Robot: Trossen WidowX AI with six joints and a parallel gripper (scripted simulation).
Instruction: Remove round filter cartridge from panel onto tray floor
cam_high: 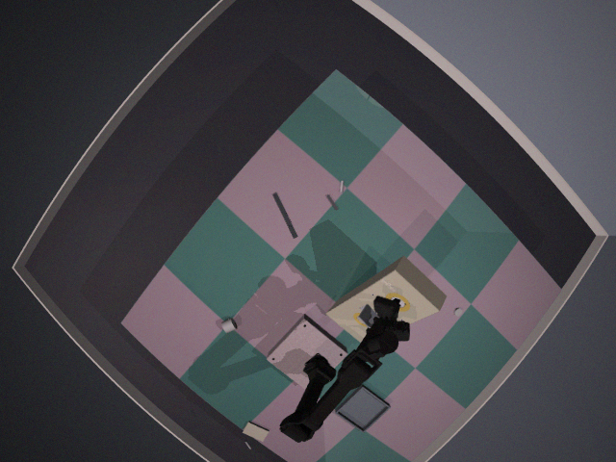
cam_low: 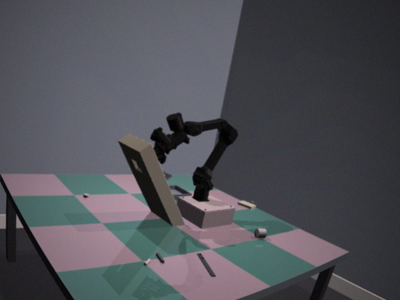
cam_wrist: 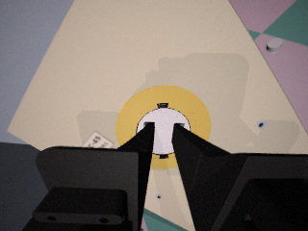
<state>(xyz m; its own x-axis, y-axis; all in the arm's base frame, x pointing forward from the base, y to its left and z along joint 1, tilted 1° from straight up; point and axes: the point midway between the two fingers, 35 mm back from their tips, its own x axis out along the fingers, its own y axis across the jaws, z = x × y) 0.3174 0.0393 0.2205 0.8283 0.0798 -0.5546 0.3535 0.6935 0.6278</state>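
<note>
Now: the white round filter cartridge 1 cm below my gripper tip and 1 cm ahead of it. Also, from my gripper tip: short dark piece: 34 cm to the left, 27 cm below, 6 cm ahead; then grey tray: 37 cm behind, 32 cm to the right, 27 cm below.
</note>
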